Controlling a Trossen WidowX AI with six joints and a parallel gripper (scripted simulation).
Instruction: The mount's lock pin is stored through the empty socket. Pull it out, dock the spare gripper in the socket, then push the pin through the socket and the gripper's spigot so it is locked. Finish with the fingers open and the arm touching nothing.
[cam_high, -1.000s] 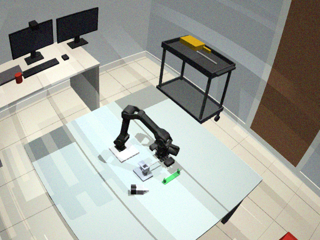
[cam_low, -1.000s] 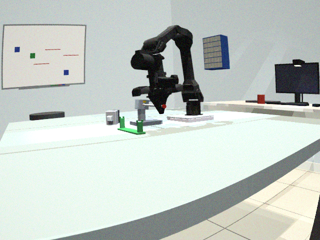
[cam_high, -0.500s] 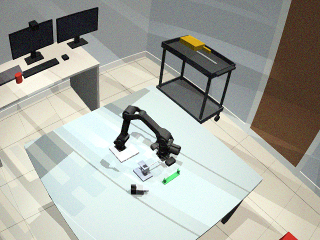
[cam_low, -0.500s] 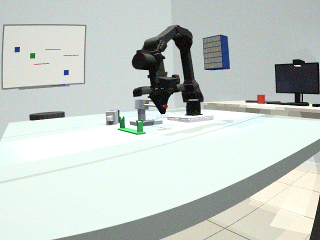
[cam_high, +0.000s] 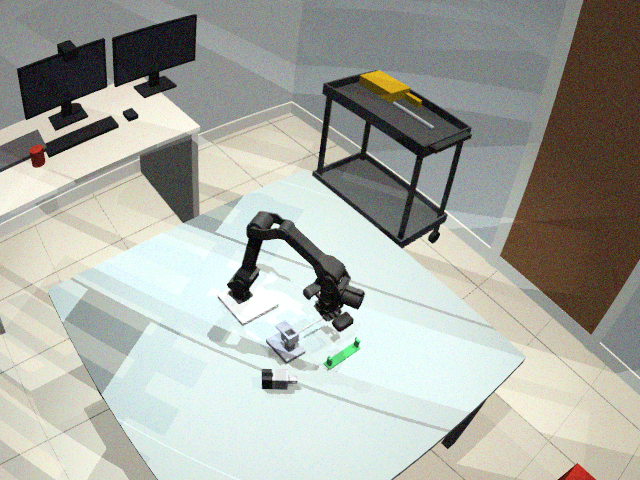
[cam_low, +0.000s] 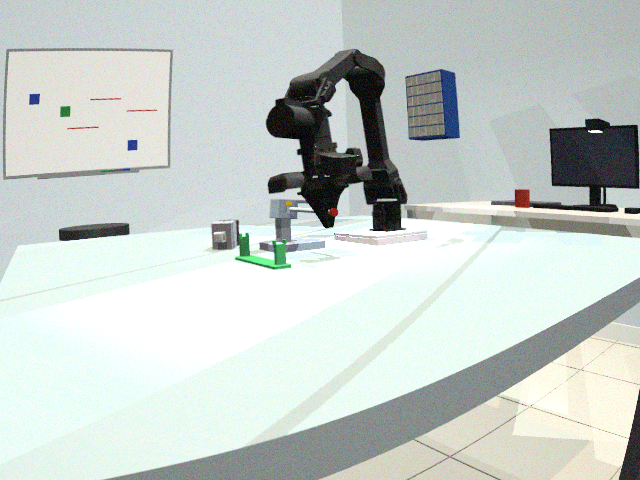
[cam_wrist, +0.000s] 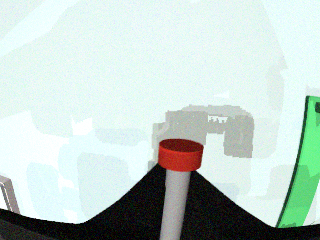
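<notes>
Right now the green cradle is 12 cm ahead of my gripper tip, 3 cm to the right of it and 3 cm below it. Round my gripper tip: grey mount: 1 cm behind, 15 cm to the right; then spare gripper: 8 cm ahead, 27 cm to the right, 2 cm below.
</notes>
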